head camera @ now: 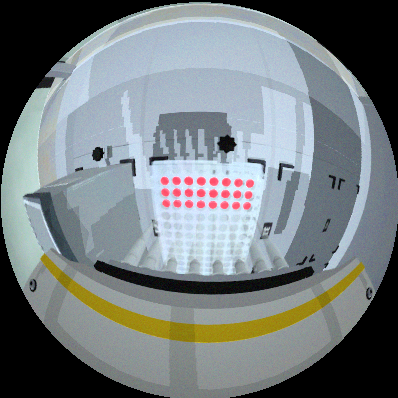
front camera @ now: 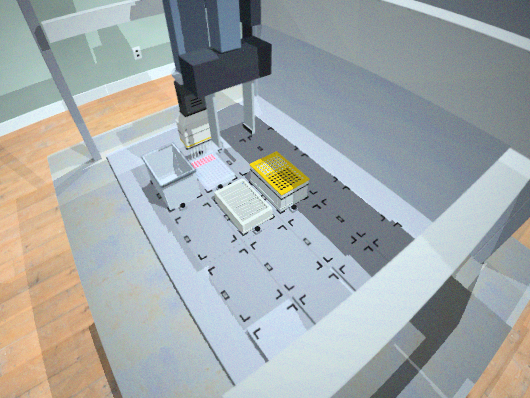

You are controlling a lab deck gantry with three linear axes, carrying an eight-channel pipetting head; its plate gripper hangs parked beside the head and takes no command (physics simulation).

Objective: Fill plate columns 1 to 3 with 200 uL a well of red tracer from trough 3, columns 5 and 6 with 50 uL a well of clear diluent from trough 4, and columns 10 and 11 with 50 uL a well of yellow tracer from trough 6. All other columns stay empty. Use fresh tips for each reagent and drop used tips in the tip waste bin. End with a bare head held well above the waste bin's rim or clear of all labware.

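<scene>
The pipetting head (front camera: pixel 196 131) (head camera: pixel 183 362) is over the plate's back end. Thin tips (front camera: pixel 198 152) hang below it; pale tubes show at the lower edge in the head view. The clear plate (front camera: pixel 218 176) (head camera: pixel 190 165) has three full red columns at its back end; the other visible wells look colourless, and those nearest the head are partly hidden. The white trough rack (front camera: pixel 267 210) shows no coloured liquid. The yellow tip rack (front camera: pixel 294 193) has pale tips at its back left and dark empty holes elsewhere. My plate gripper (front camera: pixel 234 139) hangs parked beside the head, open, its paddles apart.
The grey tip waste bin (front camera: pixel 182 192) (head camera: pixel 112 192) stands left of the plate, its rim higher than the plate. The trough rack stands in front of the plate, beside the tip rack. Black knobs (front camera: pixel 182 205) (head camera: pixel 227 143) stick up by the labware places.
</scene>
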